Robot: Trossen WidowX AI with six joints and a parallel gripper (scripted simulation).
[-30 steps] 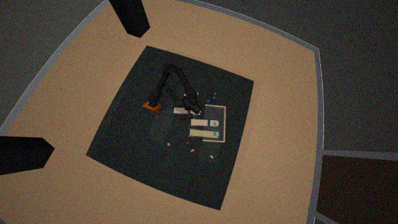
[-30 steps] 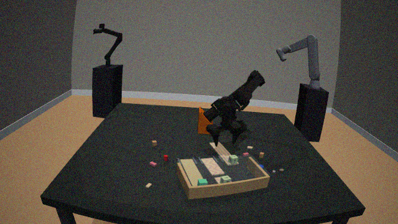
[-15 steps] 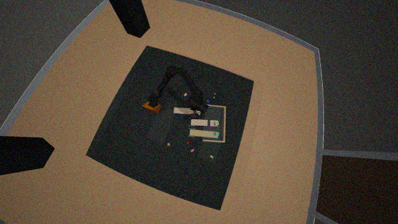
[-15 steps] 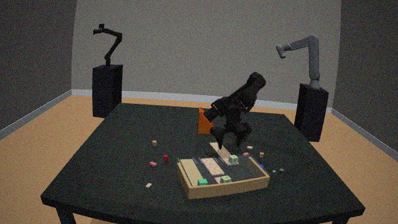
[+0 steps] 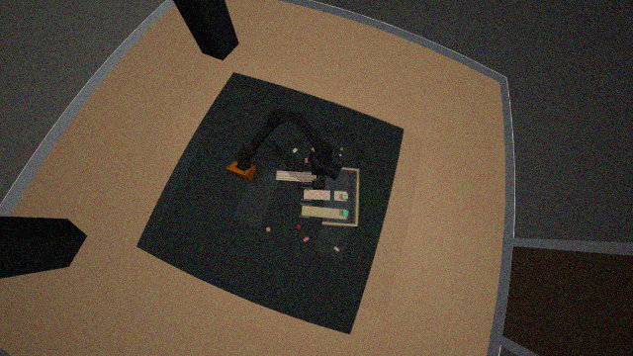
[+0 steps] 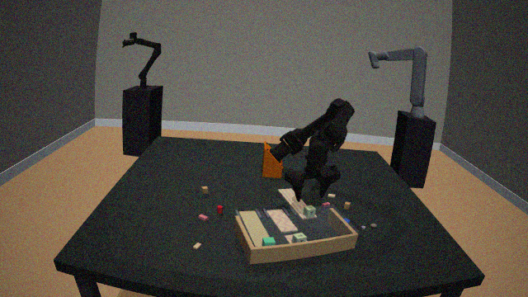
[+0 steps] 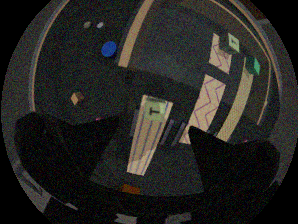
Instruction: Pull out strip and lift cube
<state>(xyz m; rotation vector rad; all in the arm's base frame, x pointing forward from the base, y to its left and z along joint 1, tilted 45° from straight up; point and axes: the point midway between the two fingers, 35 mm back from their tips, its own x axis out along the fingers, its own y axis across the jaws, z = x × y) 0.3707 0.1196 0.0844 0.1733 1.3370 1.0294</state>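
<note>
Now: the zigzag strip 50 mm ahead of my gripper tip, 80 mm to the right of it and 60 mm below it. Round my gripper tip: red cylinder: 40 mm ahead, 290 mm to the right, 50 mm below.
</note>
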